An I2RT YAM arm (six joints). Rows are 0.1 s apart.
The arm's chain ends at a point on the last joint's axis. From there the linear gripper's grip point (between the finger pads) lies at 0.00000 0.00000 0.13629 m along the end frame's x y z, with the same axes.
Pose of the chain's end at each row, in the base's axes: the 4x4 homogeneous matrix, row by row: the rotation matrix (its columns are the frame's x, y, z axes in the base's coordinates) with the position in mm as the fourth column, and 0 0 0 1 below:
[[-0.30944 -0.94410 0.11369 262.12], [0.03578 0.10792 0.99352 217.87], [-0.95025 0.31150 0.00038 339.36], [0 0 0 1]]
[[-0.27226 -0.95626 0.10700 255.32], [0.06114 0.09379 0.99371 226.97], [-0.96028 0.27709 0.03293 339.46], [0 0 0 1]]
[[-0.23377 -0.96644 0.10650 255.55], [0.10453 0.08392 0.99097 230.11], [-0.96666 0.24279 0.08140 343.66], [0 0 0 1]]
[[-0.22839 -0.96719 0.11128 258.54], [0.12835 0.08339 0.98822 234.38], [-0.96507 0.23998 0.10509 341.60], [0 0 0 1]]
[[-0.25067 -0.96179 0.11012 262.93], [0.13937 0.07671 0.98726 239.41], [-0.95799 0.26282 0.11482 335.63], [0 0 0 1]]
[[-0.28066 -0.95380 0.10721 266.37], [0.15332 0.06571 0.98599 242.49], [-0.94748 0.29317 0.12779 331.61], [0 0 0 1]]
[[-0.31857 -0.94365 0.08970 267.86], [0.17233 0.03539 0.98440 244.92], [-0.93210 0.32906 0.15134 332.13], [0 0 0 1]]
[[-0.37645 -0.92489 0.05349 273.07], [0.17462 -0.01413 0.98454 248.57], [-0.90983 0.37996 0.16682 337.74], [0 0 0 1]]
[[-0.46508 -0.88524 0.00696 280.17], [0.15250 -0.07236 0.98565 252.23], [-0.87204 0.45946 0.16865 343.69], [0 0 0 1]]
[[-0.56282 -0.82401 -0.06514 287.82], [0.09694 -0.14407 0.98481 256.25], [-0.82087 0.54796 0.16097 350.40], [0 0 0 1]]
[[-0.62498 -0.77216 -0.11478 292.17], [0.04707 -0.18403 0.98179 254.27], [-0.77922 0.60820 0.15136 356.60], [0 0 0 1]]
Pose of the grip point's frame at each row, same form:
[[-0.30944 -0.94410 0.11369 277.61], [0.03578 0.10792 0.99352 353.28], [-0.95025 0.31150 0.00038 339.41], [0 0 0 1]]
[[-0.27226 -0.95626 0.10700 269.90], [0.06114 0.09379 0.99371 362.40], [-0.96028 0.27709 0.03293 343.95], [0 0 0 1]]
[[-0.23377 -0.96644 0.10650 270.06], [0.10453 0.08392 0.99097 365.17], [-0.96666 0.24279 0.08140 354.75], [0 0 0 1]]
[[-0.22839 -0.96719 0.11128 273.71], [0.12835 0.08339 0.98822 369.06], [-0.96507 0.23998 0.10509 355.92], [0 0 0 1]]
[[-0.25067 -0.96179 0.11012 277.94], [0.13937 0.07671 0.98726 373.96], [-0.95799 0.26282 0.11482 351.28], [0 0 0 1]]
[[-0.28066 -0.95380 0.10721 280.98], [0.15332 0.06571 0.98599 376.87], [-0.94748 0.29317 0.12779 349.03], [0 0 0 1]]
[[-0.31857 -0.94365 0.08970 280.09], [0.17233 0.03539 0.98440 379.08], [-0.93210 0.32906 0.15134 352.76], [0 0 0 1]]
[[-0.37645 -0.92489 0.05349 280.36], [0.17462 -0.01413 0.98454 382.75], [-0.90983 0.37996 0.16682 360.48], [0 0 0 1]]
[[-0.46508 -0.88524 0.00696 281.12], [0.15250 -0.07236 0.98565 386.56], [-0.87204 0.45946 0.16865 366.68], [0 0 0 1]]
[[-0.56282 -0.82401 -0.06514 278.94], [0.09694 -0.14407 0.98481 390.47], [-0.82087 0.54796 0.16097 372.34], [0 0 0 1]]
[[-0.62498 -0.77216 -0.11478 276.53], [0.04707 -0.18403 0.98179 388.08], [-0.77922 0.60820 0.15136 377.23], [0 0 0 1]]

